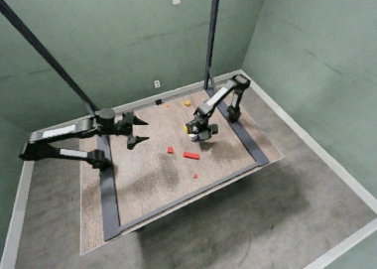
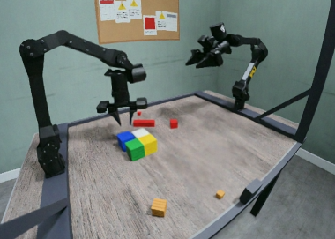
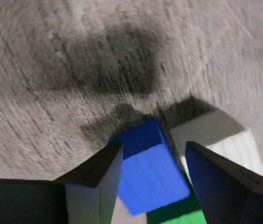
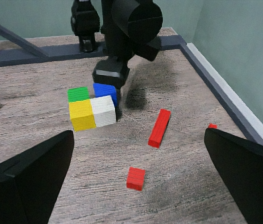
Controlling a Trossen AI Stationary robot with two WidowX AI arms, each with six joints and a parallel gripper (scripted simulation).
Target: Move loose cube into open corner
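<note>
The red bar is 8 cm ahead of my left hand, 11 cm to the right of it and 9 cm below it.
</note>
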